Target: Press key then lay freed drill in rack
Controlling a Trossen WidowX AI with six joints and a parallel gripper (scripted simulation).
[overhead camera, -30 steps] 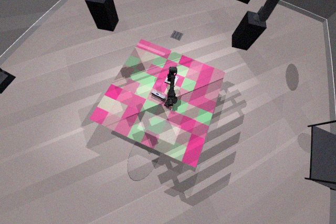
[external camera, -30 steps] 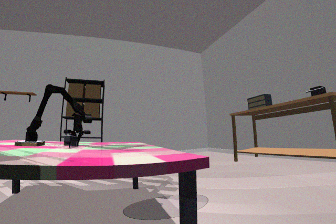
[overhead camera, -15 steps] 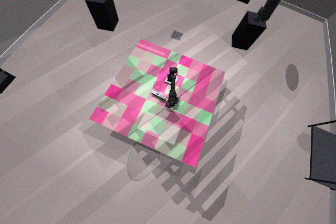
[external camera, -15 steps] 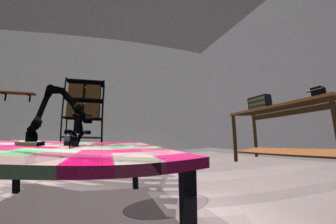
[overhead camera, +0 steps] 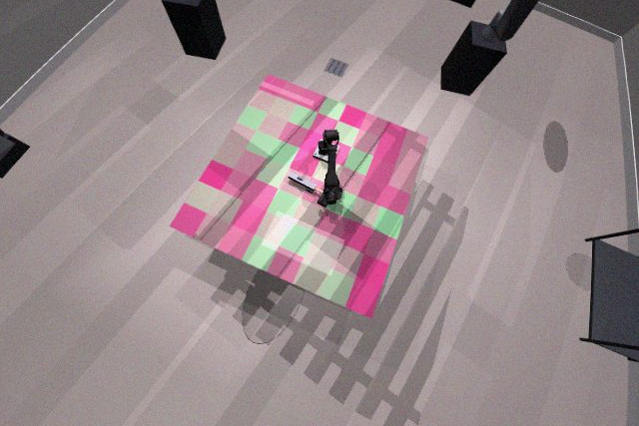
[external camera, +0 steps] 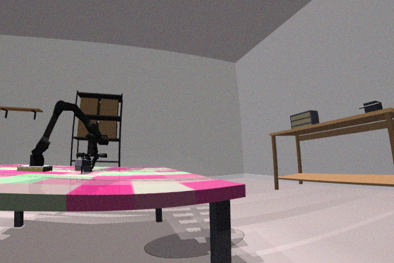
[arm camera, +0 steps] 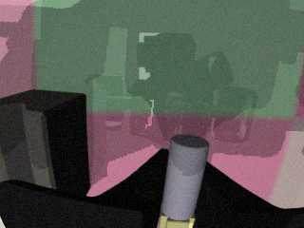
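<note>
My gripper tip is 10 mm past the drill, 40 mm to the left of it and 40 mm below it. The rest, counted from my gripper tip: grey fixture: 50 mm behind, 170 mm to the right, 30 mm above; rack: 70 mm behind, 10 mm to the left, 10 mm above.
</note>
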